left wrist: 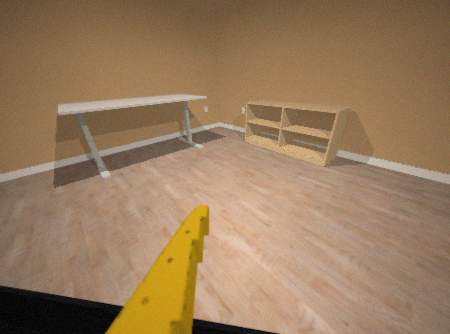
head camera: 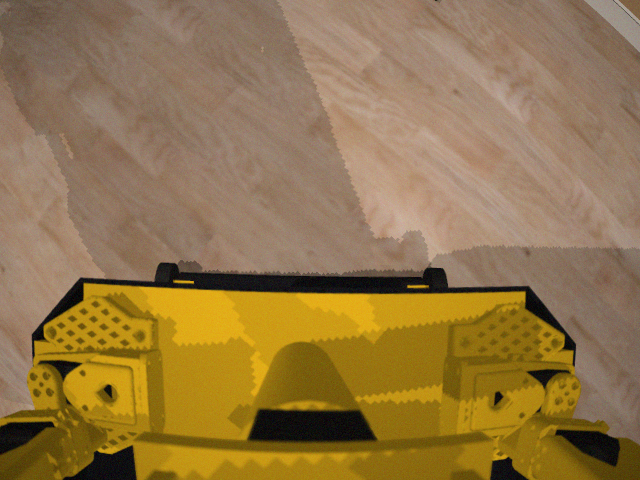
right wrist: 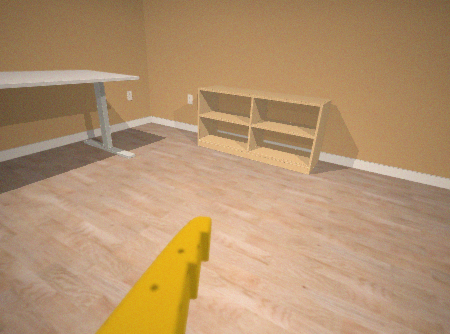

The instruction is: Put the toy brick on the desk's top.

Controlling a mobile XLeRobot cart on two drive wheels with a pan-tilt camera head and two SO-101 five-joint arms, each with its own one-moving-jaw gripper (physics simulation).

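Where they show: left hand, its tool point: (left wrist: pixel 208 216); right hand, its tool point: (right wrist: pixel 210 233); left arm's base, origin of its link: (head camera: pixel 82 372); right arm's base, origin of its link: (head camera: pixel 523 380).
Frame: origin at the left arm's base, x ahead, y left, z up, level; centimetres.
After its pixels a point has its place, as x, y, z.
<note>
The toy brick does not show in any view. The desk (left wrist: pixel 132 103) {-193.7, -129.6, -5.5} (right wrist: pixel 60 77) {-228.7, -114.6, -5.5} has a white top and grey legs; it stands along the wall at the left of the left wrist view, and part of it shows at the left edge of the right wrist view. My left gripper (left wrist: pixel 212 220) {-24.1, -5.1, 11.0} is fully open, with one notched jaw in view, far from the desk. My right gripper (right wrist: pixel 215 232) {-24.9, -27.3, 11.7} is fully open too, with one notched jaw in view, also far from the desk. The gripper tips do not show in the head view.
A light wooden shelf unit (left wrist: pixel 340 135) {-225.7, 99.3, -47.0} (right wrist: pixel 318 135) {-209.7, 85.7, -43.2} with four openings stands against the other wall, right of the room corner. The head view looks down on my yellow cart (head camera: pixel 206 372) and the wood floor (head camera: pixel 465 155) {36.2, -49.3, -77.5}, with shadows across it. A white baseboard (head camera: pixel 617 23) {78.1, -98.7, -75.1} crosses its top right corner.
</note>
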